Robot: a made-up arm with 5 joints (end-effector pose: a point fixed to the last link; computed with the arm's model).
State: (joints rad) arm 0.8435 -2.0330 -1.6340 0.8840 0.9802
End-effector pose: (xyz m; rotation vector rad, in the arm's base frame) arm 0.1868 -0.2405 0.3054 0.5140 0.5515 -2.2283
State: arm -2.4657 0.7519 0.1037 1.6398 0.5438
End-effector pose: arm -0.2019 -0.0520 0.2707 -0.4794 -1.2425 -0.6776
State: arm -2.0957 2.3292 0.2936 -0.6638 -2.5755
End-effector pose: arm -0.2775 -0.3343 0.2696 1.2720 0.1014 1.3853
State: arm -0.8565 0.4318 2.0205 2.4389 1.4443
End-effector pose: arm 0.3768 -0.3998 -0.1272 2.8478 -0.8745 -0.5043
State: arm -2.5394 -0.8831 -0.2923 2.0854 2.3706
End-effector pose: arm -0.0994 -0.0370 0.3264 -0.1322 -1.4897 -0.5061
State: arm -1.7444 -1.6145 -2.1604 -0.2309 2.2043
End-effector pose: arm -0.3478 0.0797 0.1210 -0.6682 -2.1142 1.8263
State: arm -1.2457 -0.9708 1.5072 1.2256 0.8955
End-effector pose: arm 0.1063 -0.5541 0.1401 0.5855 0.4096 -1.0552
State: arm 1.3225 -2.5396 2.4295 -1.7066 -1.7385
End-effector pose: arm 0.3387 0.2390 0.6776 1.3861 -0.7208 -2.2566
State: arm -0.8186 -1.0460 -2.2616 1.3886 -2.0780
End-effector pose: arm -0.2270 -0.3471 -0.0173 -2.3527 0.3068 -1.1218
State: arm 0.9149 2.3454 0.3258 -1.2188 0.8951
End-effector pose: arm 0.3329 0.3676 0.2190 0.8518 1.2648 -0.1885
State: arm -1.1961 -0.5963 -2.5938 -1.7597 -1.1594
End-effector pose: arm -0.2457 -0.0642 -0.0718 0.6047 -1.2898 -0.2076
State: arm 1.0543 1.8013 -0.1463 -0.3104 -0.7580
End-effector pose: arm 0.2291 0.2024 0.2953 1.3409 1.6459 1.0048
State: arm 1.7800 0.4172 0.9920 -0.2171 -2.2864
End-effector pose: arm -0.2502 0.4709 0.1604 2.1228 -1.9043 -0.0400
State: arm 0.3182 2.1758 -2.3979 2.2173 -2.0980
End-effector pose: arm -0.0324 0.4591 0.4005 -0.0170 0.9864 -0.3881
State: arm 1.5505 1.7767 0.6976 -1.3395 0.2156
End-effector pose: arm -0.0729 0.5728 0.2406 -0.1975 1.5649 0.7700
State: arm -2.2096 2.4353 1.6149 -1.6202 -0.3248
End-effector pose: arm -0.0976 -0.6072 0.4927 1.7992 0.3329 -0.7974
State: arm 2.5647 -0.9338 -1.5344 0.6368 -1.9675
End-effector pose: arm 0.1067 0.1137 -0.0013 -0.9079 -1.6179 1.6219
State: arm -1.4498 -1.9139 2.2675 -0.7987 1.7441
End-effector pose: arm -0.4423 -0.4751 0.3049 -1.5264 2.4223 -0.6616
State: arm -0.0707 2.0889 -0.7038 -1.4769 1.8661
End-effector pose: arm 0.1664 -0.1165 0.1725 -0.0019 0.3304 -2.3117
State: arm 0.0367 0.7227 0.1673 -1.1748 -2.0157
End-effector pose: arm 0.4441 0.0263 0.2625 1.4913 2.2847 -0.1325
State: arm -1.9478 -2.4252 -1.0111 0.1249 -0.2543
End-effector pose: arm -0.1000 0.0290 0.1737 -1.3846 1.6784 -0.0893
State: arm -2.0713 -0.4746 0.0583 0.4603 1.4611
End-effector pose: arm -0.0013 -0.2628 0.2592 -1.1417 -0.6185 -1.1263
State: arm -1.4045 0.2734 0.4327 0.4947 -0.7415
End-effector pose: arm 0.1414 -0.3385 0.2966 0.8057 0.7122 -0.5992
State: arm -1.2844 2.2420 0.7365 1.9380 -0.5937
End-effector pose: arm 0.0995 -0.3712 0.1356 -0.0259 -1.7463 1.0905
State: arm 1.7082 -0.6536 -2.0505 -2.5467 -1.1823
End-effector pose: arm 0.2629 -0.0107 0.0848 1.6293 1.4561 1.2550
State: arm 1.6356 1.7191 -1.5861 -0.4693 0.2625
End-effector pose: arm -0.1156 -0.0657 0.3289 1.4138 0.3122 -0.6316
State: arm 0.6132 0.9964 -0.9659 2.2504 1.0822
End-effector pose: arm -0.0451 -0.0045 0.0774 -1.1574 2.0836 -1.9785
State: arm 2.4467 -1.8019 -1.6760 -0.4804 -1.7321
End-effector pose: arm 0.1371 0.1094 0.1607 -0.6698 -1.5195 1.9944
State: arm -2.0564 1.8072 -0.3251 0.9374 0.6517
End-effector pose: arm -0.0933 -0.0458 0.2574 -0.5057 -2.5013 -1.1196
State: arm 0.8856 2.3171 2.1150 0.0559 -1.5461
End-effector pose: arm 0.1364 0.5068 0.5607 0.8893 -0.5557 -1.8572
